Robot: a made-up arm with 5 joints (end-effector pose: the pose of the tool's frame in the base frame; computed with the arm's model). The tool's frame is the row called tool. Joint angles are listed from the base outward.
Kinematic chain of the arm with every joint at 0, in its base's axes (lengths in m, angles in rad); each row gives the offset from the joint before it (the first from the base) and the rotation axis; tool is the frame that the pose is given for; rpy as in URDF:
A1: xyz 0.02 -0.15 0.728 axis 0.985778 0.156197 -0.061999
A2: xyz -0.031 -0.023 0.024 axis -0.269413 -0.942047 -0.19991
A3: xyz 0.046 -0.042 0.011 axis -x
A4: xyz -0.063 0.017 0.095 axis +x
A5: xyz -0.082 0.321 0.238 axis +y
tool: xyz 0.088 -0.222 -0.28 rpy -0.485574 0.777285 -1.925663
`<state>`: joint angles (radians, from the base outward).
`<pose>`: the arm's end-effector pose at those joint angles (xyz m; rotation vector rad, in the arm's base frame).
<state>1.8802 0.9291 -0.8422 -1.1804 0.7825</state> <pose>-0.1916 -0.0464 0.8019 1.0817 2.5533 -1.2662</pose>
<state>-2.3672 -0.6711 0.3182 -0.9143 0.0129</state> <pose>-0.0380 -0.1314 0.7318 1.9535 1.9764 1.2735</pose>
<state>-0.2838 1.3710 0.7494 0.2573 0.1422</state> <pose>0.0367 -0.1074 0.6725 0.7956 -0.9137 -1.5893</pose>
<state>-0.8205 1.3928 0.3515 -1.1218 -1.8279</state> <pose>0.1425 0.2085 0.5673 -0.7958 -2.1944 0.6786</pose>
